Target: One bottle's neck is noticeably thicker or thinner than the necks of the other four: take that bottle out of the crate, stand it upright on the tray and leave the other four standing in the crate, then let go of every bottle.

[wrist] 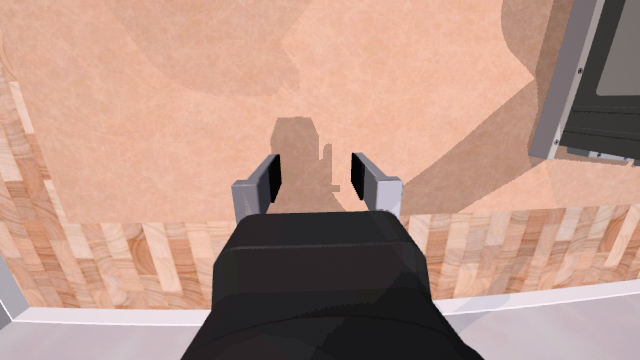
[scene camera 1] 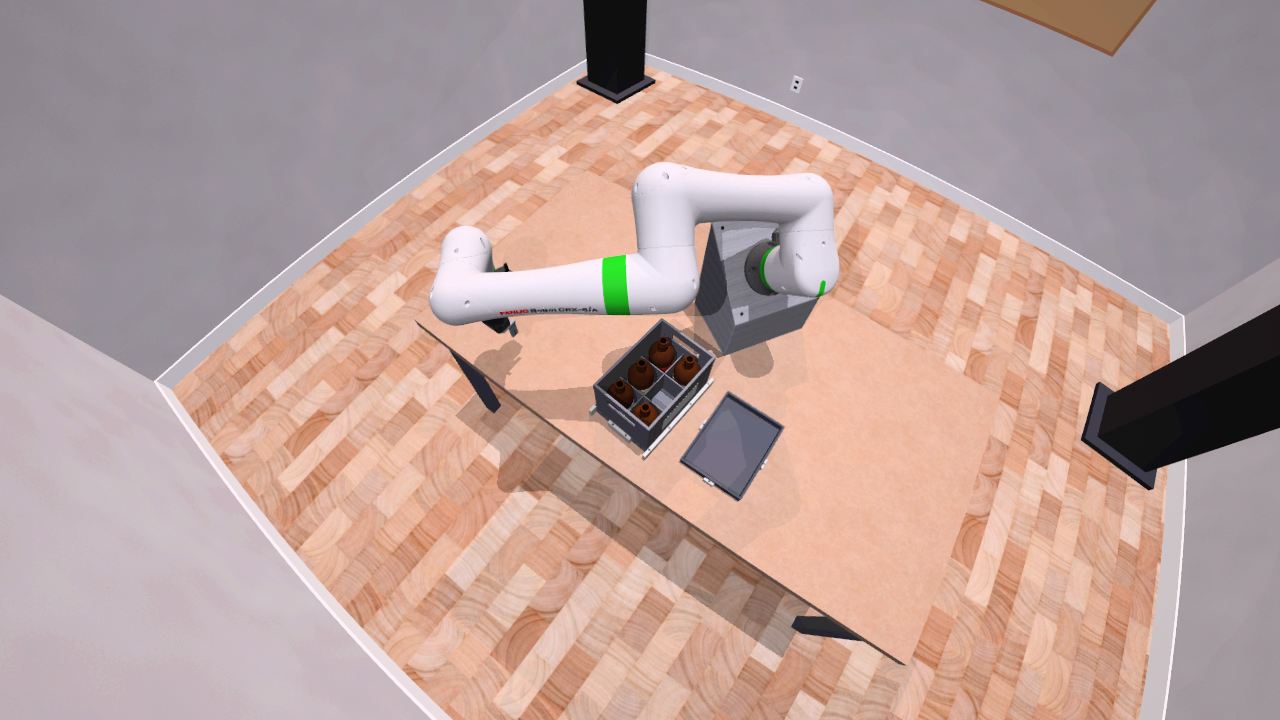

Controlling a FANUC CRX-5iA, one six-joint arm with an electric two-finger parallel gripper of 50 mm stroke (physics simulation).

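Observation:
The grey crate stands on the table; part of it shows at the right edge of the wrist view. Brown bottles stand upright in its compartments: one at the back, one at the right, one in the middle, one at the left and one at the front. One compartment holds no bottle. The necks are too small to compare. The grey tray lies right of the crate and holds no bottle. My gripper is open and empty, above the table left of the crate, partly hidden by the arm in the scene view.
The table has its edge near my gripper, with wooden floor beyond. White brackets run beside the crate. The grey robot pedestal stands behind the crate. The white forearm reaches left behind the crate.

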